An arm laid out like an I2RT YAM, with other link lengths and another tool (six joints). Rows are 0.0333 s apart.
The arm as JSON. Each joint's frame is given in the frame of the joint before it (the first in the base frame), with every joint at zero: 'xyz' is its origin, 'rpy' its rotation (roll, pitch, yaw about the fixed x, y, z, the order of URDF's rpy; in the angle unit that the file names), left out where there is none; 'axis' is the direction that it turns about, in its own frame. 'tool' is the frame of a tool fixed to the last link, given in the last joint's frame.
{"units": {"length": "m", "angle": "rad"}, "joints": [
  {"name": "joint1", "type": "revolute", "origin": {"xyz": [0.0, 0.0, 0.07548]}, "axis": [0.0, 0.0, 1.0]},
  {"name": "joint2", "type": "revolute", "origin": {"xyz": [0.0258, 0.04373, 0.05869], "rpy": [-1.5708, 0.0, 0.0]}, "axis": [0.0, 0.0, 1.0]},
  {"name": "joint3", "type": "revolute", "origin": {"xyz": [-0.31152, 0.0, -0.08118], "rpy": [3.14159, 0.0, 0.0]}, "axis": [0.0, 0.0, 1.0]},
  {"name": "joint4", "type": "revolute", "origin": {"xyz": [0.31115, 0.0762, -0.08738]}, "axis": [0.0, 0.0, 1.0]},
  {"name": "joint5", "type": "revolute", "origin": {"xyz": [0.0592, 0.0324, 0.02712], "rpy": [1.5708, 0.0, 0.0]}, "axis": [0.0, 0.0, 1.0]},
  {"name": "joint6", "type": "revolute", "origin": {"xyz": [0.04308, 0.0, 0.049], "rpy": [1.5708, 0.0, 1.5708]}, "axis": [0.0, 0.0, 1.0]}
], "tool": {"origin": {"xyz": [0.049, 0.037, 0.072], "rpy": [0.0, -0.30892, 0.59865]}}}
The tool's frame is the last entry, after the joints.
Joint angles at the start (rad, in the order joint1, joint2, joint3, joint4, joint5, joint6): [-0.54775 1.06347 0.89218 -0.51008 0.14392 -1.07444]
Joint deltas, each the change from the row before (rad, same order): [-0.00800 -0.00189 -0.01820 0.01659 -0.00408 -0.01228]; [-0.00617 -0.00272 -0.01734 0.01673 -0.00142 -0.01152]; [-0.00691 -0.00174 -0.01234 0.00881 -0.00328 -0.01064]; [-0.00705 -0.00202 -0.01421 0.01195 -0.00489 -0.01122]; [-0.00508 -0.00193 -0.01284 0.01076 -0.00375 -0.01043]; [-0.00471 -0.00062 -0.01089 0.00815 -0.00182 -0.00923]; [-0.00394 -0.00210 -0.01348 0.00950 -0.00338 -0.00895]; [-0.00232 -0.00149 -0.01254 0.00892 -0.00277 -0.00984]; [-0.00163 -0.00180 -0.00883 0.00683 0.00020 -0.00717]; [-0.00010 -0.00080 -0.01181 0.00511 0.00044 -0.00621]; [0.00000 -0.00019 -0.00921 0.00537 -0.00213 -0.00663]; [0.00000 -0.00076 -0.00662 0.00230 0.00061 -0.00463]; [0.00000 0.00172 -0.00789 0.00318 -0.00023 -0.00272]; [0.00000 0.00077 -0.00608 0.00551 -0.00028 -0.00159]
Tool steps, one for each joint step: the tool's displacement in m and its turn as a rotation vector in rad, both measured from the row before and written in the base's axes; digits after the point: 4 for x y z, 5 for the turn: [-0.0009 -0.0017 -0.0051 -0.00509 0.00484 0.00282]; [-0.0009 -0.0013 -0.0044 -0.00704 0.00380 0.00211]; [-0.0011 -0.0012 -0.0036 -0.00344 0.00602 0.00227]; [-0.0009 -0.0012 -0.0040 -0.00374 0.00446 0.00375]; [-0.0007 -0.0007 -0.0036 -0.00394 0.00435 0.00435]; [-0.0007 -0.0008 -0.0034 -0.00317 0.00602 0.00248]; [-0.0008 -0.0003 -0.0040 -0.00230 0.00511 0.00429]; [-0.0003 0.0000 -0.0038 -0.00298 0.00598 0.00601]; [-0.0005 -0.0001 -0.0023 -0.00408 0.00401 0.00273]; [-0.0005 0.0005 -0.0042 -0.00046 0.00832 0.00349]; [0.0001 0.0005 -0.0033 -0.00058 0.00574 0.00585]; [-0.0004 0.0004 -0.0023 -0.00095 0.00559 0.00249]; [-0.0001 0.0002 -0.0036 0.00219 0.00666 0.00192]; [0.0000 0.0001 -0.0022 0.00001 0.00183 0.00124]
